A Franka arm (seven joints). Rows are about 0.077 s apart.
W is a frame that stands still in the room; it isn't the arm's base.
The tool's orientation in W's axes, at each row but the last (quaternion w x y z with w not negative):
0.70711, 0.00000, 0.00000, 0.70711
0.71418, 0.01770, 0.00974, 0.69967
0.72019, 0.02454, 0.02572, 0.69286
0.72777, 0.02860, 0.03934, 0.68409
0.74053, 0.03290, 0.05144, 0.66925
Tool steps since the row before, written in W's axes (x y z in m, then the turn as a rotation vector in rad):
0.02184, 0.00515, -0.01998, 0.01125, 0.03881, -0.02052
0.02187, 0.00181, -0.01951, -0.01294, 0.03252, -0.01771
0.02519, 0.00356, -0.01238, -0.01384, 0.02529, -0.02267
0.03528, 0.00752, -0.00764, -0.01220, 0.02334, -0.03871
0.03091, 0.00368, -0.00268, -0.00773, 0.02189, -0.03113
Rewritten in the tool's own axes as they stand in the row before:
0.00515, -0.02184, -0.01998, 0.03881, -0.01125, -0.02052
0.00205, -0.02257, -0.01867, 0.03205, 0.01290, -0.01858
0.00457, -0.02585, -0.01056, 0.02481, 0.01316, -0.02359
0.00979, -0.03531, -0.00411, 0.02325, 0.00988, -0.03942
0.00680, -0.03047, 0.00113, 0.02201, 0.00621, -0.03139

